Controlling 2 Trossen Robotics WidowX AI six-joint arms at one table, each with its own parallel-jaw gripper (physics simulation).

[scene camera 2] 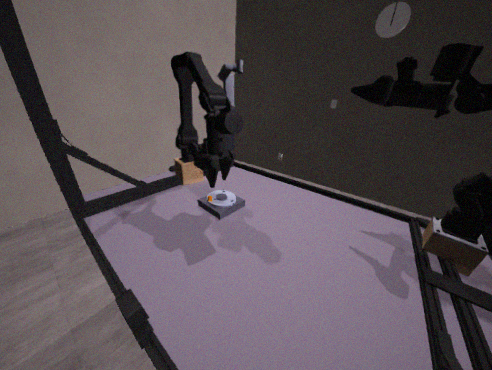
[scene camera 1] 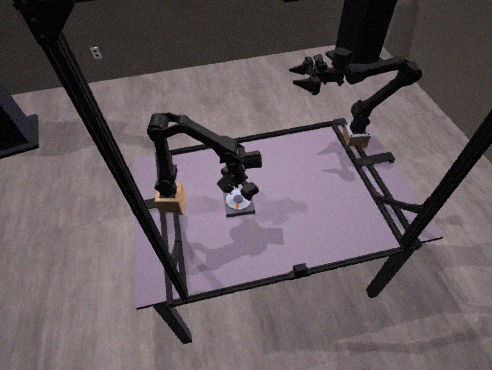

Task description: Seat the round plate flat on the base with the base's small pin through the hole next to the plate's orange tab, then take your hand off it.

Labels:
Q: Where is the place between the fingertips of the right gripper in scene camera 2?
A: At 355,91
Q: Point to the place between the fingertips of the left gripper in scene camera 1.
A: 243,193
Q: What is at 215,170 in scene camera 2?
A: The left gripper.

